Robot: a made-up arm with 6 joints.
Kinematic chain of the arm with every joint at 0, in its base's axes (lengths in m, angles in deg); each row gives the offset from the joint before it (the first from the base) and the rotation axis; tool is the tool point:
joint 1: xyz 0 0 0.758 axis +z
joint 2: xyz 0.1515 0 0 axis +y
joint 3: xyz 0 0 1.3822 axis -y
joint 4: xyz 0 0 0.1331 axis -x
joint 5: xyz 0.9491 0 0 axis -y
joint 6: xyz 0.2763 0 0 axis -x
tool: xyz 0 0 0
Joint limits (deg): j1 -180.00..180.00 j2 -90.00..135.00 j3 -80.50..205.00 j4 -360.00..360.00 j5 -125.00..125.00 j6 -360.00..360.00
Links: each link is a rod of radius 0.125 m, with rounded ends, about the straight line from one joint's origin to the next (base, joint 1, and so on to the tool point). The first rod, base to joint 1, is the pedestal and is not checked.
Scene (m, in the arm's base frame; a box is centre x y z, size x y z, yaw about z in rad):
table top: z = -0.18
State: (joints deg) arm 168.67 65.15 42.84 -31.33 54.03 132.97
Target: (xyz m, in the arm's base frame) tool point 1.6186 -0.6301 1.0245
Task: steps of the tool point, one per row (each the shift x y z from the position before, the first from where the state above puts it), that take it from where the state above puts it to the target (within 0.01 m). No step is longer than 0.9 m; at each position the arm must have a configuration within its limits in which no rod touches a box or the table.
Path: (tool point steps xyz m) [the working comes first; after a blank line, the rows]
Joints at the target: 155.68 -47.26 150.17 -20.51 72.53 132.97
Straight joint move there: clear.

1: 0.2733 0.0100 0.8393
2: 0.5736 -0.0836 0.6807
3: 0.7750 -0.1769 0.4059
4: 0.8407 -0.2455 0.0681
5: 0.7628 -0.2711 -0.2656
6: 0.5659 -0.2446 -0.5328
7: 0.2964 -0.1700 -0.6848
8: 0.0152 -0.0648 -0.7032

